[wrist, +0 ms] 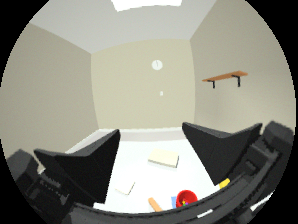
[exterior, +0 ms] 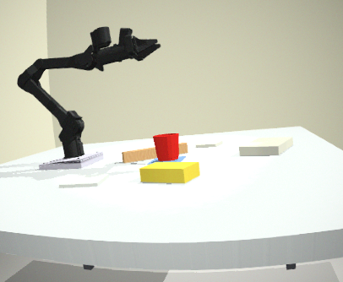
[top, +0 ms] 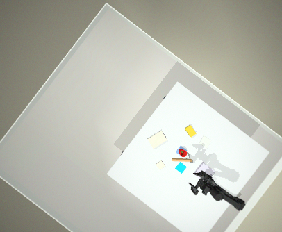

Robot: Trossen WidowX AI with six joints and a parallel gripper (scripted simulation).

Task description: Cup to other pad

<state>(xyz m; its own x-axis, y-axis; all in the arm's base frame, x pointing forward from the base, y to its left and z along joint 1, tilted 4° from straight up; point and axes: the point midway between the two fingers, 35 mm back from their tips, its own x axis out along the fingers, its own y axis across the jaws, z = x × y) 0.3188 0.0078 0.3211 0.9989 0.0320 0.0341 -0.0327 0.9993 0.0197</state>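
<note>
My gripper tip is now 10 mm short of the red cup, 110 mm to the left of it and 330 mm above it. Also, from my gripper tip: wooden bar 40 mm behind, 30 mm to the right, 360 mm below; then light blue pad 110 mm to the right, 370 mm below; then yellow block 40 mm ahead, 360 mm to the right, 350 mm below.
</note>
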